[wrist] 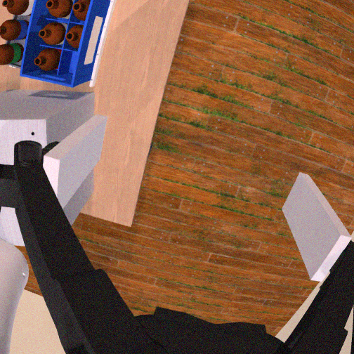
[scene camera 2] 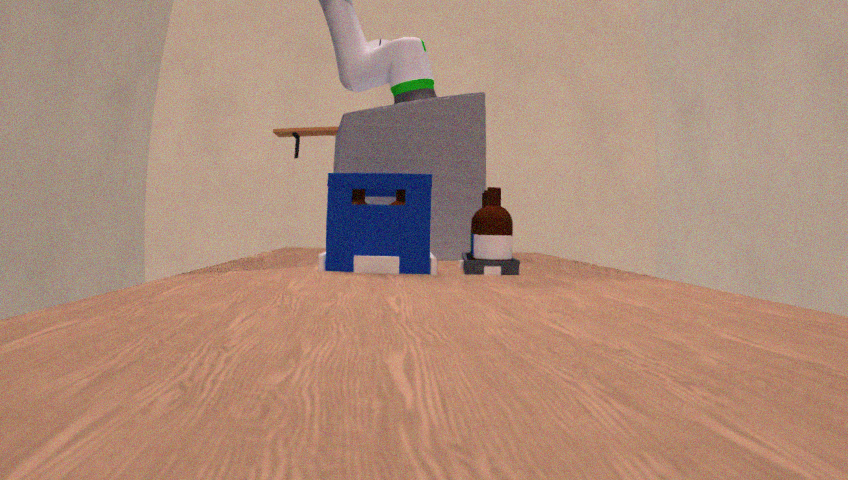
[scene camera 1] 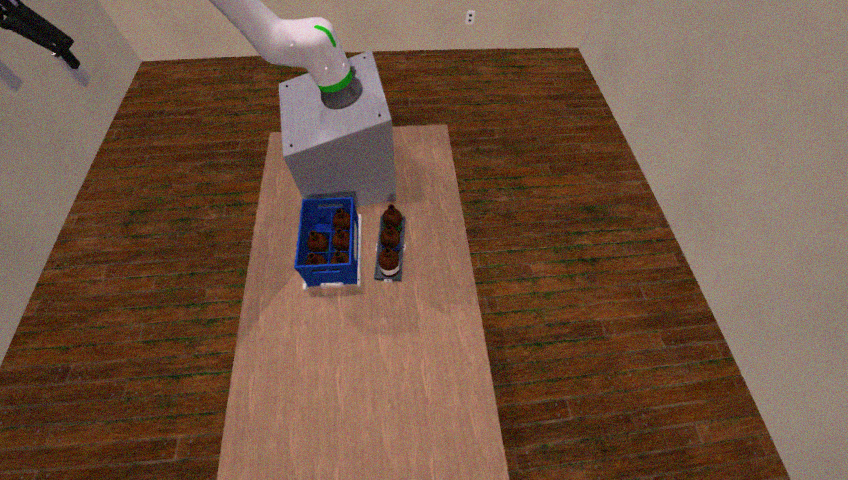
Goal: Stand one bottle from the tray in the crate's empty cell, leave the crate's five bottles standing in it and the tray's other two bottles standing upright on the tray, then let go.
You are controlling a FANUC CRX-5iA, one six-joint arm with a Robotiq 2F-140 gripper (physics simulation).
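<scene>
The blue crate stands on the table with five brown bottles upright in it. Its empty cell is the back left one in scene camera 1, at the corner nearest the robot base. Three bottles stand upright on the dark tray beside the crate: white-labelled, blue-labelled and green-labelled. My gripper is wide open and empty, high and off to the left in scene camera 1. It does not show in scene camera 2.
The grey robot base stands just behind the crate and tray. The wooden table has its edge below the gripper's left finger in the wrist view. A wall shelf is behind the base.
</scene>
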